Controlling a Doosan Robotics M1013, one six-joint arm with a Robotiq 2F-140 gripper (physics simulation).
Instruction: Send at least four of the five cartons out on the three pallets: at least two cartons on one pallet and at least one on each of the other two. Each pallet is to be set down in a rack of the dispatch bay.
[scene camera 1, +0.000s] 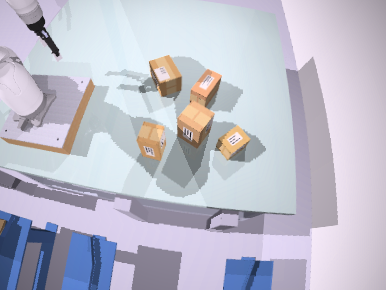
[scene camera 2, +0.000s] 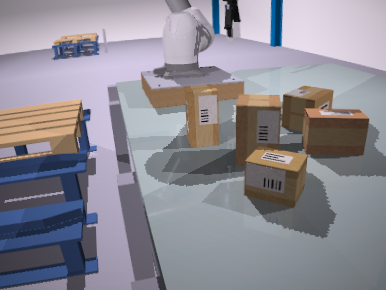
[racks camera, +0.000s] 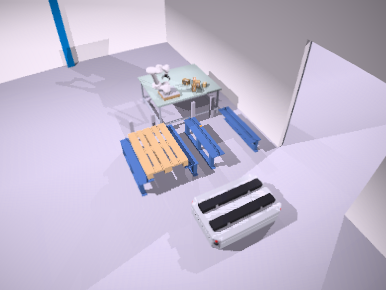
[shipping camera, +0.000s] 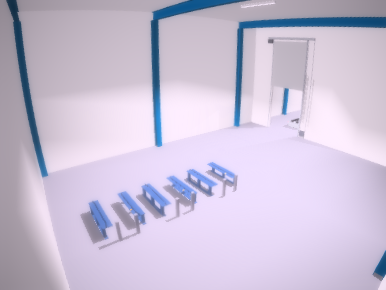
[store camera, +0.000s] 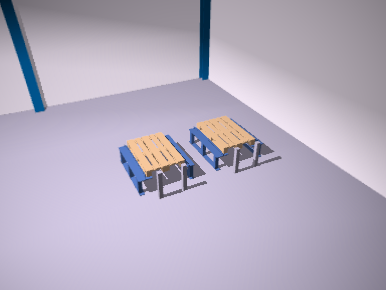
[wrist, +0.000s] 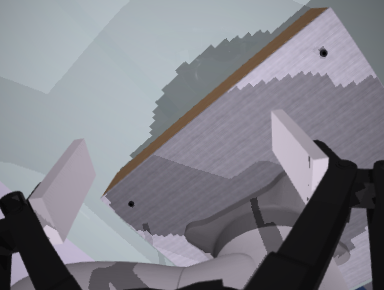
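Where they show: gripper, fingertip midpoint: (scene camera 1: 52, 52) (scene camera 2: 234, 40) (wrist: 179, 144); arm's base, link origin: (scene camera 1: 34, 108) (scene camera 2: 181, 73) (racks camera: 167, 92) (wrist: 268, 241).
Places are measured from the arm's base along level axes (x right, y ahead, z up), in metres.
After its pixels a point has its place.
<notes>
Five closed cartons stand apart on the table (scene camera 1: 250, 45) {x -0.749, y 0.977, z -0.078 m} (scene camera 2: 200, 250) {x 0.131, y 1.077, z -0.078 m}: a tall one (scene camera 1: 151, 141) {x 0.065, y 0.638, z 0.078 m} (scene camera 2: 203, 117) {x 0.038, y 0.665, z 0.007 m}, a larger tall one (scene camera 1: 196, 123) {x -0.046, y 0.777, z 0.074 m} (scene camera 2: 258, 127) {x -0.061, y 0.818, z 0.023 m}, a boxy one (scene camera 1: 165, 75) {x -0.283, y 0.590, z 0.027 m} (scene camera 2: 307, 107) {x -0.283, y 0.645, z 0.001 m}, a reddish one (scene camera 1: 206, 87) {x -0.262, y 0.781, z 0.024 m} (scene camera 2: 336, 132) {x -0.277, y 0.812, z -0.015 m} and a small one (scene camera 1: 233, 142) {x -0.038, y 0.934, z 0.003 m} (scene camera 2: 276, 177) {x -0.039, y 0.977, z -0.019 m}. My gripper (scene camera 1: 58, 56) {x -0.236, y 0.049, z 0.142 m} (scene camera 2: 230, 40) {x -0.236, y 0.049, z 0.142 m} (wrist: 179, 144) {x -0.236, y 0.049, z 0.142 m} is open and empty, raised beside the arm's base, away from the cartons. One pallet (racks camera: 140, 155) {x 1.360, y -0.987, z -0.335 m} (scene camera 2: 70, 112) {x 0.689, y -0.729, z -0.335 m} lies bare on a blue rack near the table. Two bare pallets (store camera: 139, 156) {x 1.836, y -8.415, z -0.336 m} (store camera: 242, 130) {x 1.949, y -10.823, z -0.336 m} lie on store racks. The dispatch racks (shipping camera: 100, 217) {x -0.128, y 12.770, z -0.481 m} (shipping camera: 155, 197) {x 0.045, y 11.125, z -0.481 m} (shipping camera: 200, 180) {x 0.236, y 9.481, z -0.508 m} hold no pallet.
The arm's base plate (scene camera 1: 65, 107) {x -0.037, y 0.171, z -0.001 m} (wrist: 250, 130) {x -0.161, y 0.071, z -0.003 m} is on the table. Beside the pallet's rack stand blue rack beams (racks camera: 202, 140) {x 1.270, y 0.326, z -0.481 m} (racks camera: 240, 127) {x 1.204, y 1.256, z -0.472 m}. A white mobile robot (racks camera: 237, 212) with two black strips stands on the floor in front of the racks. Grey posts stand at the store racks.
</notes>
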